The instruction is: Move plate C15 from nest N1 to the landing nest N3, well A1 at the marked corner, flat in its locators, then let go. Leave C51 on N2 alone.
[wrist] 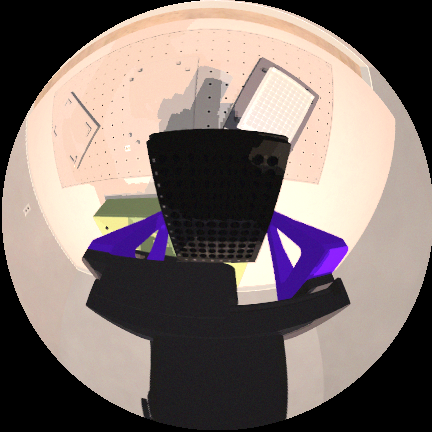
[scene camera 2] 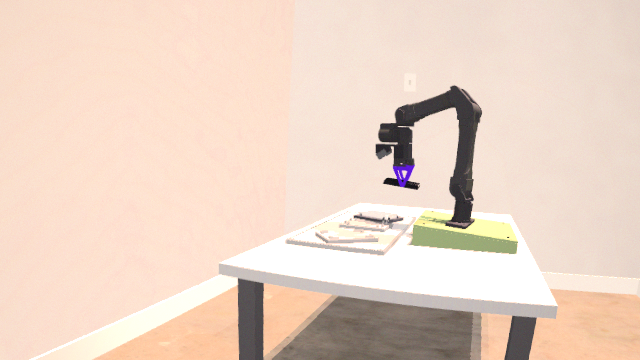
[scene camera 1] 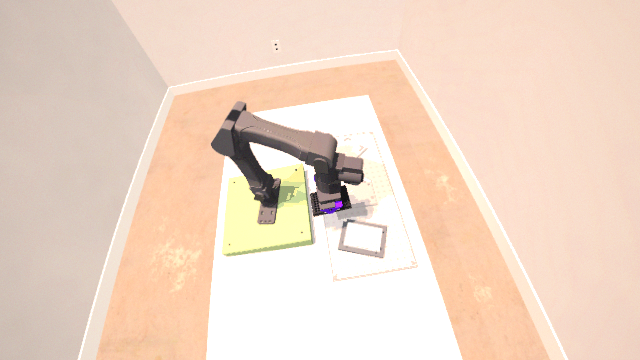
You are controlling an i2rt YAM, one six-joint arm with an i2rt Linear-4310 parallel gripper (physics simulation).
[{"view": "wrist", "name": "my gripper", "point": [217, 214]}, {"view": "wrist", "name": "black well plate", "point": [217, 188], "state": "held by my gripper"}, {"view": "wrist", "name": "grey-framed white tray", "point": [278, 105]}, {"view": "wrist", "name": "pale pegboard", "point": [226, 58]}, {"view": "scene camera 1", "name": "grey-framed white tray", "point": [360, 236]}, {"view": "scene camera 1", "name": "pale pegboard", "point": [398, 254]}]
